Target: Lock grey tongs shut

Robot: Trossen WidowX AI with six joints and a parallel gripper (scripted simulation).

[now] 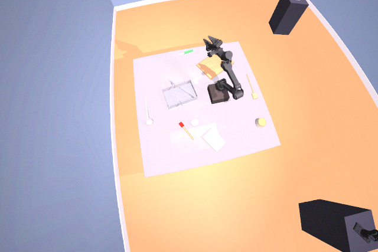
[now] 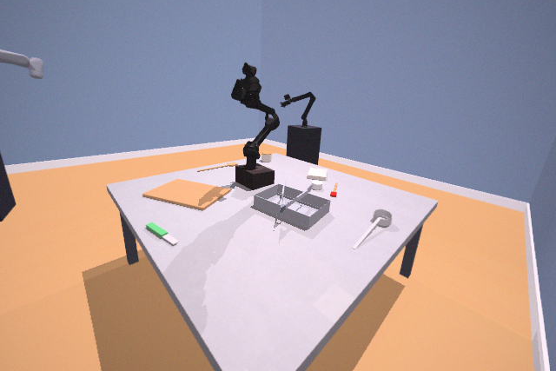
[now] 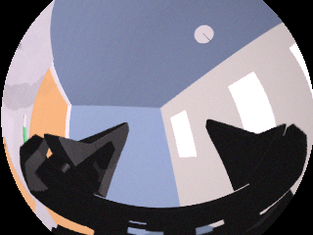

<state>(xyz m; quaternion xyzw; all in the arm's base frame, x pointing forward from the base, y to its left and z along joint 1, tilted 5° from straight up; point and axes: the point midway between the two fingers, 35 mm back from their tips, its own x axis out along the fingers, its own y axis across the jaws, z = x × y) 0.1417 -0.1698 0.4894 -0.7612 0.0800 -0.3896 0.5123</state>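
The grey roasting tin is 22 cm ahead of my gripper tip, 15 cm to the left of it and 58 cm below it. Round my gripper tip: red-headed spatula 19 cm ahead, 50 cm to the left, 61 cm below; white block 7 cm behind, 61 cm to the left, 60 cm below; wooden board 18 cm behind, 22 cm to the right, 60 cm below.
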